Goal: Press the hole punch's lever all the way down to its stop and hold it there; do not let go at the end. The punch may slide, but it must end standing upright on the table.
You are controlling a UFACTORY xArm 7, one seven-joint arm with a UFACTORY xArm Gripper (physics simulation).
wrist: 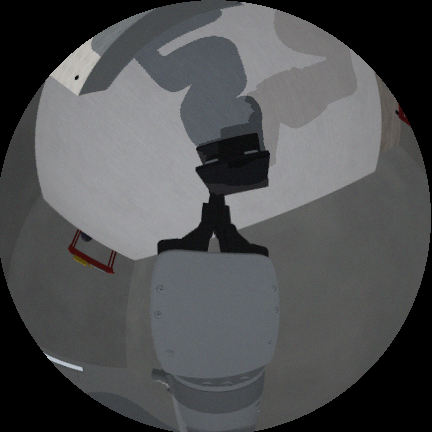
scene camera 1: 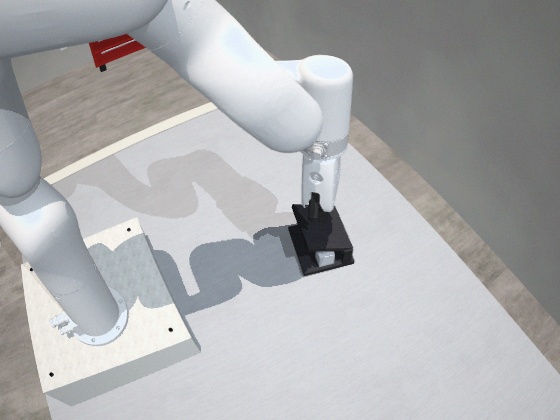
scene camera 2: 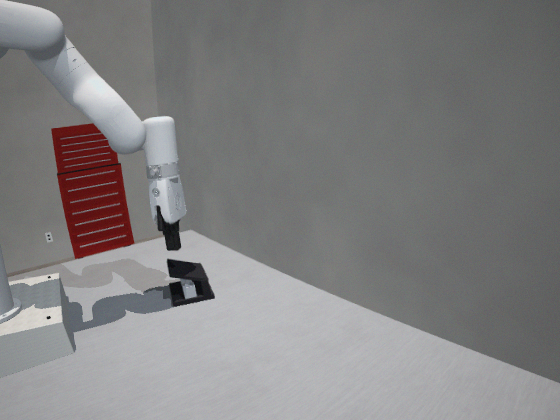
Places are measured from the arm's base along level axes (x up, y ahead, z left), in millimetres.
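Where they show: gripper, between the fingertips: (wrist: 214,201) (scene camera 1: 317,219) (scene camera 2: 174,249); arm's base, origin of its link: (scene camera 1: 98,316).
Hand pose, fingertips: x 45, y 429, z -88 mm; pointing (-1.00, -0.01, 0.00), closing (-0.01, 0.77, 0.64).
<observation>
Each offset is from my fingertips to the top centre of the thing. "*": to the spot under its first point. Level surfaces: height alone.
The black hole punch stands upright on the table, its flat base {* dx -124, dy -14, dz +37 mm} (scene camera 1: 298,250) (scene camera 2: 192,301) down. Its wide lever {dx -50, dy +32, dz +22 mm} (scene camera 1: 331,235) (scene camera 2: 187,269) (wrist: 235,175) is raised and tilted, with a gap above the base. A pale grey block (scene camera 1: 325,258) (scene camera 2: 188,289) shows in that gap. My gripper (scene camera 1: 314,216) (scene camera 2: 173,248) (wrist: 214,201) is shut and empty and points down. In the second scene view its fingertips are a little above the lever's raised edge, with a gap between. In the first scene view the dark fingers overlap the lever, and their tips are hard to tell apart from it.
The arm's pale base block (scene camera 1: 165,345) (scene camera 2: 35,345) (wrist: 65,75) stands on the table {dx -136 mm} (scene camera 1: 380,340) (scene camera 2: 300,360) (wrist: 100,150), to the left of the punch in both scene views. A grey wall (scene camera 2: 375,150) rises beyond the table's edge. A red cabinet (scene camera 2: 95,200) stands behind.
</observation>
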